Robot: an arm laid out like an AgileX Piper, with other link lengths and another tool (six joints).
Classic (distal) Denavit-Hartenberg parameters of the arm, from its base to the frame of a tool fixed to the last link. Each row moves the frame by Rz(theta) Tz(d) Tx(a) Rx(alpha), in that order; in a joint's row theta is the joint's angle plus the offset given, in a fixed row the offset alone. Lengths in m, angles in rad.
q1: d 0.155, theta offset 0, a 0, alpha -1.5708
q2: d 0, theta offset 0.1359, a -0.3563, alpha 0
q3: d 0, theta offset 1.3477, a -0.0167, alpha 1.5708
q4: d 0.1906, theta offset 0, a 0, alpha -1.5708
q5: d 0, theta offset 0, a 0, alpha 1.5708
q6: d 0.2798, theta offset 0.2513, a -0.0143, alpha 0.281
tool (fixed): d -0.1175, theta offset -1.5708, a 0, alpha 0
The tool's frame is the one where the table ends.
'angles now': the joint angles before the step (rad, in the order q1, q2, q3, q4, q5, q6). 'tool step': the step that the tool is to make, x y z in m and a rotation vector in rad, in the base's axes. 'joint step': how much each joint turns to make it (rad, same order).
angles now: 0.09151 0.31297 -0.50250 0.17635 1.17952 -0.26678
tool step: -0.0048 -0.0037 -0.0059 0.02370 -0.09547 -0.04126
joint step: -0.00019 -0.09270 0.02406 -0.01497 -0.03554 0.04165
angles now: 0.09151 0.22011 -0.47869 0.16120 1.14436 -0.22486
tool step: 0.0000 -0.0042 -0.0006 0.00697 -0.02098 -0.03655
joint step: 0.00029 -0.02217 -0.00002 -0.02461 -0.00473 0.03955
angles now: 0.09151 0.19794 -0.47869 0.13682 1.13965 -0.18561
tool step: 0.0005 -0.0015 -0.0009 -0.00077 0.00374 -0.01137
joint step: 0.00018 -0.00008 0.00218 -0.00948 0.00028 0.01184
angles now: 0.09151 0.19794 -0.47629 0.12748 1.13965 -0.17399
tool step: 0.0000 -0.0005 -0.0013 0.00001 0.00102 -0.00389
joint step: 0.00003 -0.00252 0.00441 -0.00294 -0.00133 0.00392
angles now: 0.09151 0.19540 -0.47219 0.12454 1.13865 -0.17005
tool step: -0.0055 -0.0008 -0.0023 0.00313 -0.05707 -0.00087
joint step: -0.00013 -0.05708 0.00012 -0.00215 -0.00015 -0.00015
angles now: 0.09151 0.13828 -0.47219 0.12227 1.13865 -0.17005
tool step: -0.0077 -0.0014 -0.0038 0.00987 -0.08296 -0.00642
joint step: -0.00003 -0.08436 0.00001 -0.00397 0.00002 0.00746
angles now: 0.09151 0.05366 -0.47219 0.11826 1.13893 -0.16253
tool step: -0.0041 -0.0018 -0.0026 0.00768 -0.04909 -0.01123
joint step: 0.00019 -0.05081 -0.00011 -0.00837 0.00002 0.01269
